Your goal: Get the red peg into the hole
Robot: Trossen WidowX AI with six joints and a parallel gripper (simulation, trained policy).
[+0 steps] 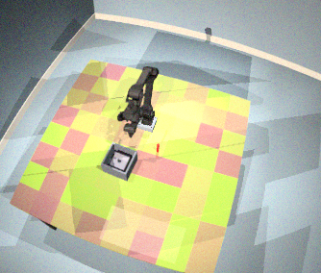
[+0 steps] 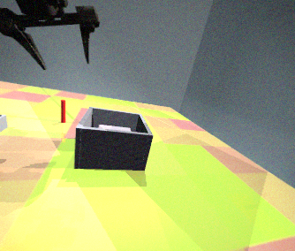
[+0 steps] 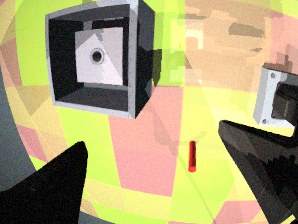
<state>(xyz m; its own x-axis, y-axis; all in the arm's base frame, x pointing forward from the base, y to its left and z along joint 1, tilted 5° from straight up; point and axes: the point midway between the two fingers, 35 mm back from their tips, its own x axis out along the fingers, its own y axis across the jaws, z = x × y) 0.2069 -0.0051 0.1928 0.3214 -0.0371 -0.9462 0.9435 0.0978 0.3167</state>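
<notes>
Right now my gripper tip is 4 cm past the red peg, 14 cm to the right of it and 16 cm above it. Also, from my gripper tip: dark box: 12 cm ahead, 4 cm to the right, 17 cm below.
</notes>
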